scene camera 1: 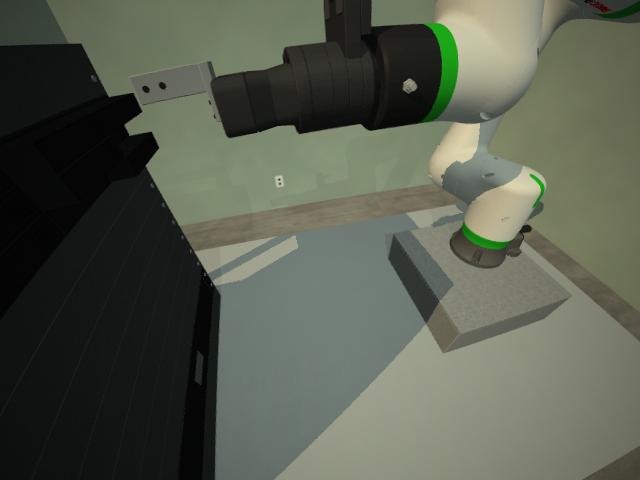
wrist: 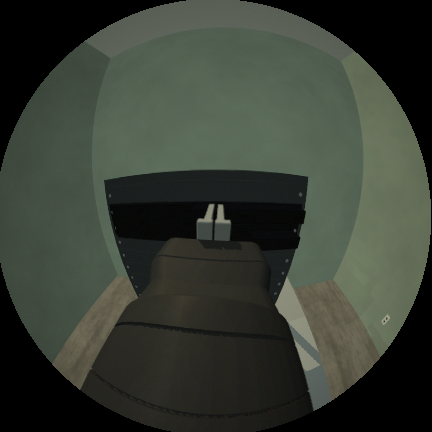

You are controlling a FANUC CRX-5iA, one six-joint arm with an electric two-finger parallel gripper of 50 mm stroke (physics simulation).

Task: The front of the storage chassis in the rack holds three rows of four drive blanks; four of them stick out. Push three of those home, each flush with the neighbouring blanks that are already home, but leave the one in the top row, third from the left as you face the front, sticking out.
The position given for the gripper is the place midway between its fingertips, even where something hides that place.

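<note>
Scene camera 1 shows the gripper [scene camera 1: 138, 90] and a dark rack [scene camera 1: 116, 320], while the wrist view shows the rack [wrist: 145, 210] as well.
</note>
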